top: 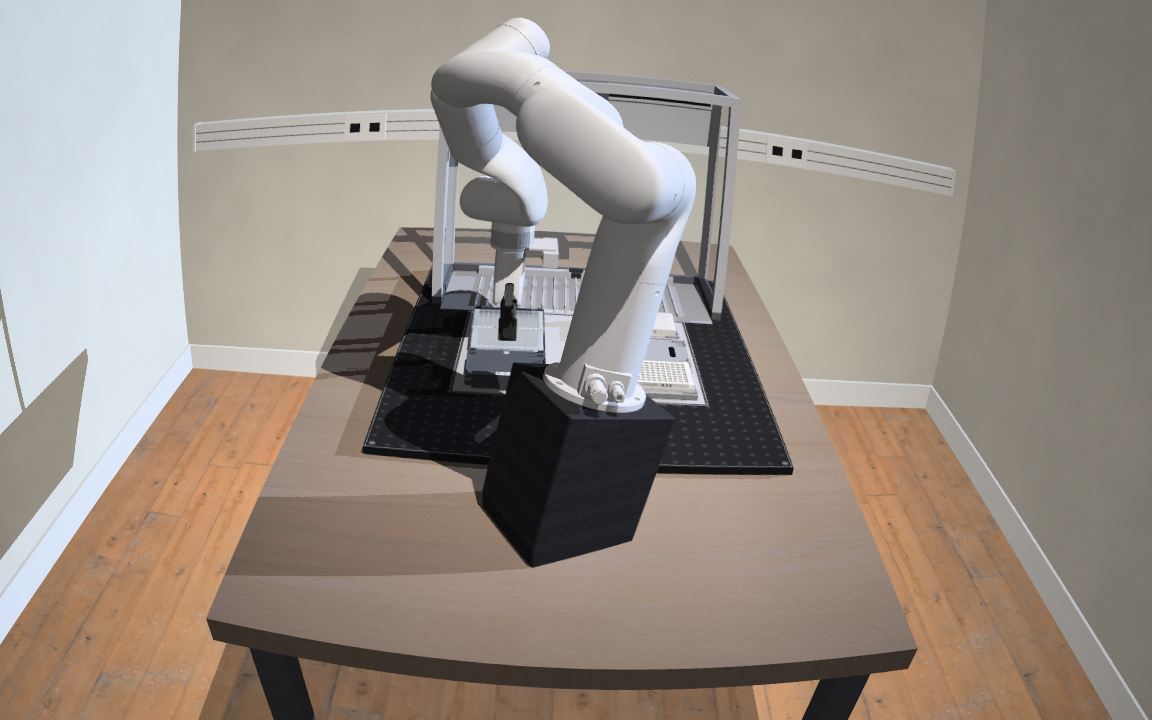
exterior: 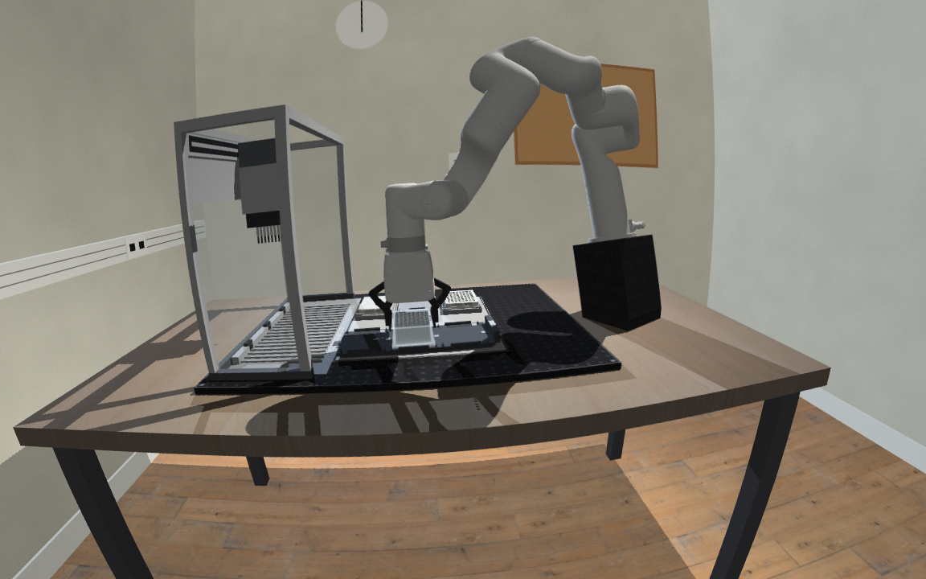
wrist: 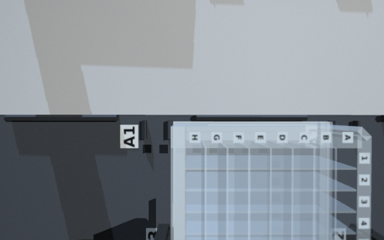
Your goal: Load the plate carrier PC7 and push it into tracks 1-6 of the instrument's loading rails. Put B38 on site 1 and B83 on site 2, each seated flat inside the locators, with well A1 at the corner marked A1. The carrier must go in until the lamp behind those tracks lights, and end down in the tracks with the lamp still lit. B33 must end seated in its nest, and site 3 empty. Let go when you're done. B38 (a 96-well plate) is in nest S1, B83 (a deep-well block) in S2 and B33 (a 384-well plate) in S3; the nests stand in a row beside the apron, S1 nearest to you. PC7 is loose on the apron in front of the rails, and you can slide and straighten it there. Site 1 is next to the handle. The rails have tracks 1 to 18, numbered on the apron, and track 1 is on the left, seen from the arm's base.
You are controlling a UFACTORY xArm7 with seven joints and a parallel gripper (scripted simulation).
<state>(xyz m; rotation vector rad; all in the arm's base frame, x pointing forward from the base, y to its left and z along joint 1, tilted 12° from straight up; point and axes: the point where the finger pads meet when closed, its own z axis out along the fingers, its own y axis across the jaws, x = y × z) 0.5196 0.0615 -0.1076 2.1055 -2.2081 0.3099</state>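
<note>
Now: hand 10 mm past the plate carrier PC7 and 30 mm above it. Round my hand: 96-well plate B38 (140 mm behind, 240 mm to the right, 20 mm below); then nest S1 (140 mm behind, 240 mm to the right, 40 mm below); then nest S2 (30 mm behind, 250 mm to the right, 40 mm below).
</note>
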